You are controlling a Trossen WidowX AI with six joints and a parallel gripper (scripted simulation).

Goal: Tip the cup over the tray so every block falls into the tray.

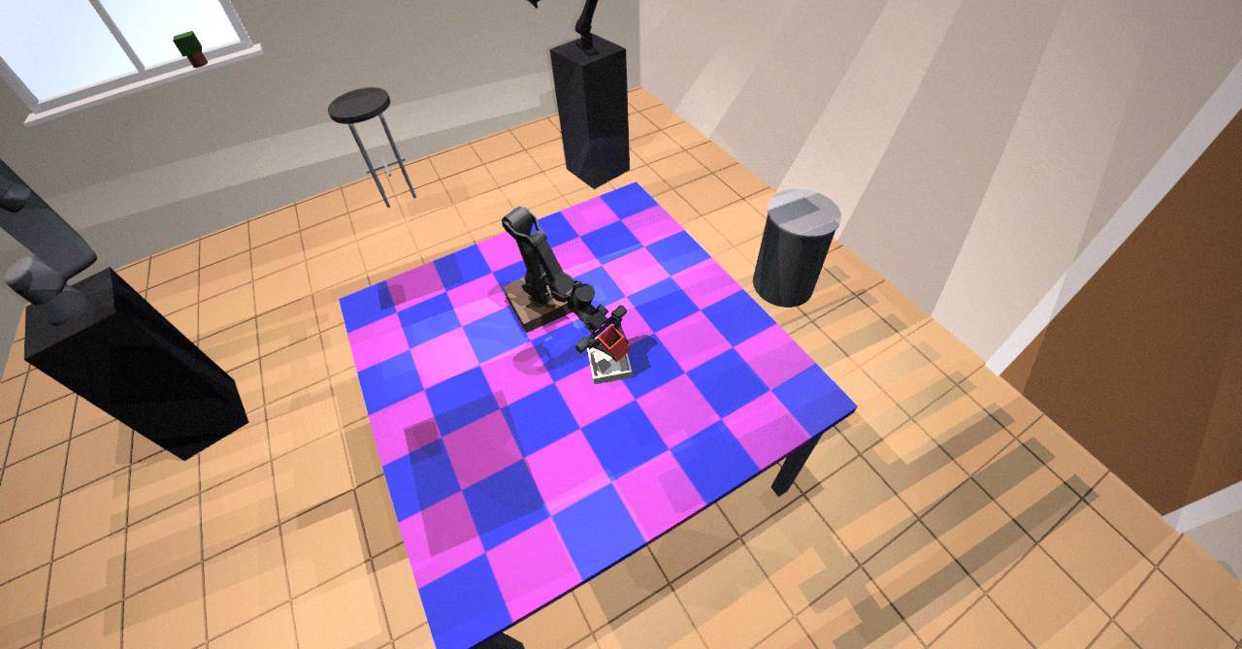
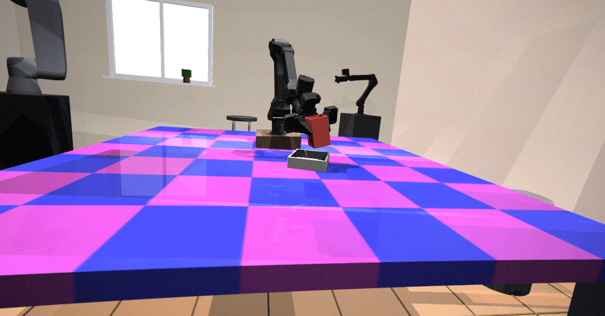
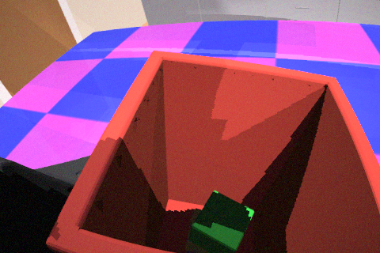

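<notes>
My gripper tip is 3 cm past the red square cup, 1 cm to the right of it and 2 cm above it. The rest, counted from my gripper tip: green block: 3 cm behind; white shallow tray: 6 cm behind, 1 cm to the right, 11 cm below.
</notes>
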